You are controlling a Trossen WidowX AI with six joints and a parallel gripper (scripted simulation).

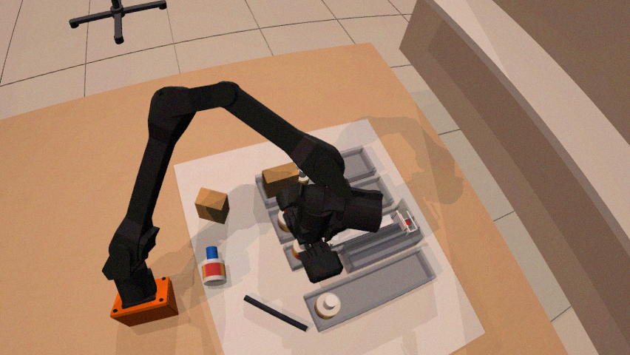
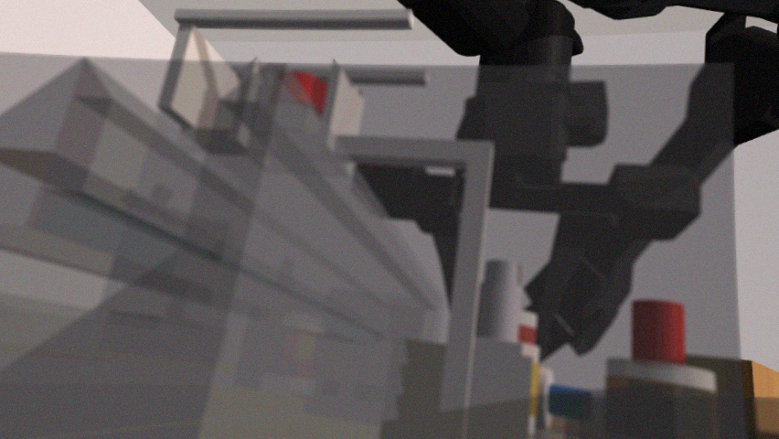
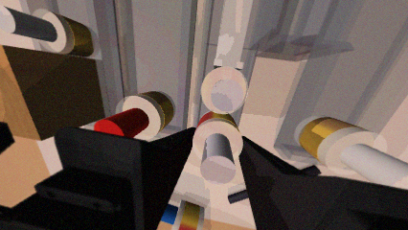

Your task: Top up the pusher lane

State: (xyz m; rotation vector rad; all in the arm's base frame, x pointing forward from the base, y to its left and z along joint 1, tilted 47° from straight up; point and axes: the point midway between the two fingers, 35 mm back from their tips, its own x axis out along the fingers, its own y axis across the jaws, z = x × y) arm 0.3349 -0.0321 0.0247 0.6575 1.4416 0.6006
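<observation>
Right now the black bar is 10 cm to the right of my gripper tip, 10 cm behind it and 4 cm below it. Also, from my gripper tip: red mark (23 cm ahead, 4 cm to the right, 2 cm above); then sprung lane (15 cm ahead, 3 cm below, 2 cm to the right).
</observation>
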